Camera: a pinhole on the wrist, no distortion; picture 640 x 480 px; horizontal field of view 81.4 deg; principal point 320.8 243.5 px. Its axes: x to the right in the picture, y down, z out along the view. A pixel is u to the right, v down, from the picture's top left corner.
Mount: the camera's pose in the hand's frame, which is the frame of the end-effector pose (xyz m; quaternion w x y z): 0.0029 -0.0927 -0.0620 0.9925 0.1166 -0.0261 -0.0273
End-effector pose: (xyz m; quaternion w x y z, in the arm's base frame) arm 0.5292 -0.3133 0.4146 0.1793 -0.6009 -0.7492 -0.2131
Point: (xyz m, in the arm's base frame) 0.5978 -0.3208 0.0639
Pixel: 95.3 460.2
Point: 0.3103 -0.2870 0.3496
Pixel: 427.4 37.0
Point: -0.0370 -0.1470 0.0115
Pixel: 380.3 29.5
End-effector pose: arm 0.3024 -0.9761 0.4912 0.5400 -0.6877 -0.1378 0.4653
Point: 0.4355 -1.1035 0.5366
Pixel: behind the camera
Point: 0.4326 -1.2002 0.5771
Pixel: behind the camera
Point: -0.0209 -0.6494 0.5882
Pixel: 342.0 322.1
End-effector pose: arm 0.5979 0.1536 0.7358 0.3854 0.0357 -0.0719 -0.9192
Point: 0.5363 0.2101 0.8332
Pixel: 332.8 393.8
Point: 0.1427 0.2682 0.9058
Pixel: 608.2 33.6
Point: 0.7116 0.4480 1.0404
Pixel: 49.4 332.2
